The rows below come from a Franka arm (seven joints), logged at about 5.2 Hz.
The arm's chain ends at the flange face. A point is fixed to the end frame.
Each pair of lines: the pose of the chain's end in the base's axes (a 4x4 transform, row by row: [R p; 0 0 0 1], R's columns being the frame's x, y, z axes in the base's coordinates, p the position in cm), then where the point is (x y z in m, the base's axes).
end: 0.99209, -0.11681, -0.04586, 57.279; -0.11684, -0.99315, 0.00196, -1.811; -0.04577, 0.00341, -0.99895, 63.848; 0, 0, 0, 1
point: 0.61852 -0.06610 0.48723
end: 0.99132, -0.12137, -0.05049, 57.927; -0.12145, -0.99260, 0.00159, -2.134; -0.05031, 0.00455, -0.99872, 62.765; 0, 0, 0, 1
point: 0.62408 -0.06963 0.47622
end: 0.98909, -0.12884, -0.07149, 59.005; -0.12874, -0.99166, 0.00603, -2.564; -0.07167, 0.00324, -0.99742, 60.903; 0, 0, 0, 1
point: 0.63129 -0.07365 0.45650
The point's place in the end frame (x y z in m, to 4 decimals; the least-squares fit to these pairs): 0.0579 0.0418 0.1489
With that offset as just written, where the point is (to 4 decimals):
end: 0.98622, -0.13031, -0.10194, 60.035; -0.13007, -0.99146, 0.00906, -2.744; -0.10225, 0.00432, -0.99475, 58.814; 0, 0, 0, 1
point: 0.6368 -0.0751 0.4343
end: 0.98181, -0.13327, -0.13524, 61.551; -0.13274, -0.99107, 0.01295, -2.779; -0.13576, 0.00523, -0.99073, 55.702; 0, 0, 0, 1
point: 0.6466 -0.0750 0.4019
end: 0.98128, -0.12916, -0.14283, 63.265; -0.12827, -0.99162, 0.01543, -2.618; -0.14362, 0.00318, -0.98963, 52.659; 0, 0, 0, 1
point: 0.6628 -0.0728 0.3711
